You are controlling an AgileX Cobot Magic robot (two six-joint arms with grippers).
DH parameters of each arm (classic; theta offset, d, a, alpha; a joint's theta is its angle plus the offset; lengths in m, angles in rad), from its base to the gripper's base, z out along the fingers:
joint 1: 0 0.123 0 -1.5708
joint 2: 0.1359 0 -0.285 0
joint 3: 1.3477 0 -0.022 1.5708
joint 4: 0 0.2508 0 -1.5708
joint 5: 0 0 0.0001 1.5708
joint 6: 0 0.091 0 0
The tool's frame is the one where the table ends.
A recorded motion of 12 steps. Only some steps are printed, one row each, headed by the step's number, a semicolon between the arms.
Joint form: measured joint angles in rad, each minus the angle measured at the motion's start. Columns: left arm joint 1, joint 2, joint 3, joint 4, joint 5, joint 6; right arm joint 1, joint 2, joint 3, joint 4, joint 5, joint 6.
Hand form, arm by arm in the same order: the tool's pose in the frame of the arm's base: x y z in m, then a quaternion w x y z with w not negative. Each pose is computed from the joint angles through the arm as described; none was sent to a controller.
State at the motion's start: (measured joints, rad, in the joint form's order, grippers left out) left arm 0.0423 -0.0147 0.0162 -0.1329 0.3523 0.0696; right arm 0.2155 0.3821 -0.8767 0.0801 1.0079 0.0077
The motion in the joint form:
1: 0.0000 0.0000 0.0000 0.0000 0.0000 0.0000; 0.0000 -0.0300 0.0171 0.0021 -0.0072 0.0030
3: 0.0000 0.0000 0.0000 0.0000 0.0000 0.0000; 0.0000 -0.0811 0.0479 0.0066 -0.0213 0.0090
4: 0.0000 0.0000 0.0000 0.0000 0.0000 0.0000; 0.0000 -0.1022 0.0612 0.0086 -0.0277 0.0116
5: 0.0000 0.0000 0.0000 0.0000 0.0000 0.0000; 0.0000 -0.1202 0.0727 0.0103 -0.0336 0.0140
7: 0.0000 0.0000 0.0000 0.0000 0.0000 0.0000; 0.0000 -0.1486 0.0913 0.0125 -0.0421 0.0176
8: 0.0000 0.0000 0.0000 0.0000 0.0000 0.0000; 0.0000 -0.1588 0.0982 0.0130 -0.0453 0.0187
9: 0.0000 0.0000 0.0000 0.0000 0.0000 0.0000; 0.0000 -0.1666 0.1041 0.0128 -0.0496 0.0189
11: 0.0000 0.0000 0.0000 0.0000 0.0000 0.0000; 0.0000 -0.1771 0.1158 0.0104 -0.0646 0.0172
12: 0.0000 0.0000 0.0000 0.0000 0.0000 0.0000; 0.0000 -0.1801 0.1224 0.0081 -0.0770 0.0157
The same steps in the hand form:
1: 0.0530 -0.0019 0.1770 0.60770 -0.02480 0.79347 -0.02209; 0.0251 0.0119 0.3795 0.54141 -0.08580 0.83002 0.10284
3: 0.0530 -0.0019 0.1770 0.60770 -0.02480 0.79347 -0.02209; 0.0167 0.0104 0.3734 0.55496 -0.08251 0.82065 0.10834
4: 0.0530 -0.0019 0.1770 0.60770 -0.02480 0.79347 -0.02209; 0.0134 0.0098 0.3706 0.56048 -0.08109 0.81671 0.11074
5: 0.0530 -0.0019 0.1770 0.60770 -0.02480 0.79347 -0.02209; 0.0107 0.0093 0.3682 0.56527 -0.07980 0.81324 0.11285
7: 0.0530 -0.0019 0.1770 0.60770 -0.02480 0.79347 -0.02209; 0.0067 0.0086 0.3641 0.57230 -0.07787 0.80807 0.11585
8: 0.0530 -0.0019 0.1770 0.60770 -0.02480 0.79347 -0.02209; 0.0053 0.0083 0.3626 0.57482 -0.07726 0.80622 0.11673
9: 0.0530 -0.0019 0.1770 0.60770 -0.02480 0.79347 -0.02209; 0.0044 0.0080 0.3614 0.57731 -0.07695 0.80443 0.11699
11: 0.0530 -0.0019 0.1770 0.60770 -0.02480 0.79347 -0.02209; 0.0041 0.0077 0.3595 0.58311 -0.07686 0.80039 0.11599
12: 0.0530 -0.0019 0.1770 0.60770 -0.02480 0.79347 -0.02209; 0.0047 0.0076 0.3588 0.58687 -0.07686 0.79780 0.11484

